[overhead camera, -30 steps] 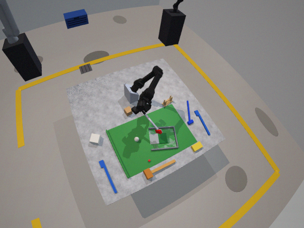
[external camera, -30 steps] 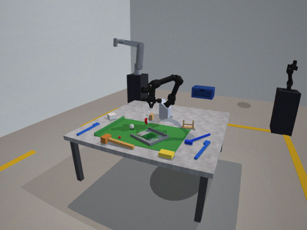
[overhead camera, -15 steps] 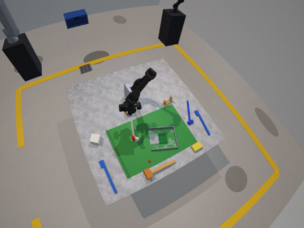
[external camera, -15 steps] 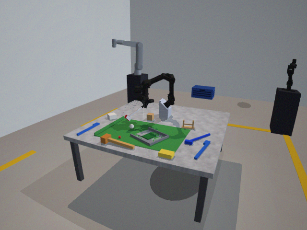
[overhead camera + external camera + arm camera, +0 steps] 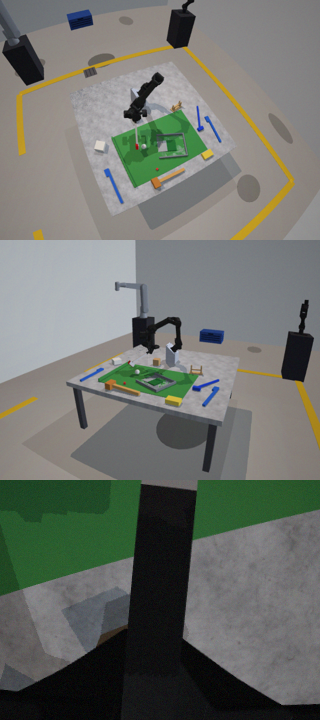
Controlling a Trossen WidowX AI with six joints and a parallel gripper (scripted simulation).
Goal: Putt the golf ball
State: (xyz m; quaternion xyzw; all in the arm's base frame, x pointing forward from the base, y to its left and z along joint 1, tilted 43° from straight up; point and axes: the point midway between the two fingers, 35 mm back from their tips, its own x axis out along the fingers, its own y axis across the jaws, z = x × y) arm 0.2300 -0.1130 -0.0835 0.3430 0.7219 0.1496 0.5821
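Now: gripper tip 80 mm past the tan cube, 30 mm to the right of it and 100 mm above it. The rest, counted from my gripper tip: white golf ball: 220 mm ahead, 20 mm to the right, 110 mm below; red putter: 120 mm ahead, 40 mm to the right, 10 mm below; white block: 70 mm ahead, 360 mm to the right, 110 mm below.
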